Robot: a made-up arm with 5 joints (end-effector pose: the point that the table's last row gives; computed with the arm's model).
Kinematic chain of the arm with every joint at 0, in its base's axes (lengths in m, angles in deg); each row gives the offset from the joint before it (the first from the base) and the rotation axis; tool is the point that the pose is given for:
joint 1: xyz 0 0 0.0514 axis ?
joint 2: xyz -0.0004 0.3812 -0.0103 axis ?
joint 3: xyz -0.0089 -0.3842 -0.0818 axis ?
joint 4: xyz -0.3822 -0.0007 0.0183 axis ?
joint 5: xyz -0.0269 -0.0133 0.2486 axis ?
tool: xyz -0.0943 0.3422 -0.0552
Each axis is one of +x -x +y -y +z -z.
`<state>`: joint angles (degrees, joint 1 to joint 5).
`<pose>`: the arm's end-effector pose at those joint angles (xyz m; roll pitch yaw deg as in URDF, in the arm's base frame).
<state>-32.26 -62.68 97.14 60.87 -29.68</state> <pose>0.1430 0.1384 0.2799 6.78 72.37 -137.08</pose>
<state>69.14 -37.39 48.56 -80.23 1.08</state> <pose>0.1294 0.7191 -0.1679 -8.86 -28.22 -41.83</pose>
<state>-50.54 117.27 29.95 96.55 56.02</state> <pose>-0.1603 0.7521 0.5128 -12.93 -32.14 25.97</pose>
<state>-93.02 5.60 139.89 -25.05 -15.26</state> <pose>-0.0128 0.0312 -0.5847 -101.04 -54.91 -104.31</pose>
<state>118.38 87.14 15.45 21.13 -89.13</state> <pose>0.1135 0.7507 -0.3527 41.60 -16.41 -72.40</pose>
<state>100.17 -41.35 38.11 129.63 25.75</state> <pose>0.2786 0.0555 -0.4921 -146.42 -38.80 -33.65</pose>
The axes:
joint 1: -y
joint 2: -x
joint 3: -z
joint 4: +x
joint 5: -y

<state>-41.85 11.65 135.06 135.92 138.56</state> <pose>-0.0761 0.4882 0.0786 103.18 37.78 110.20</pose>
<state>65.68 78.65 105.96 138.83 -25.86</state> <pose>0.1099 0.3984 -0.2808 -130.04 -25.72 171.31</pose>
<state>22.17 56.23 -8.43 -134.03 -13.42</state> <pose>-0.5377 -0.2892 0.0284 167.04 -28.21 7.93</pose>
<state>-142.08 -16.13 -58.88 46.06 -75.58</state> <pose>0.2929 -0.5023 0.0891 -159.53 -42.17 84.53</pose>
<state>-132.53 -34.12 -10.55 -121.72 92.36</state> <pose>-0.2350 0.2160 0.7366 37.29 -7.15 81.05</pose>
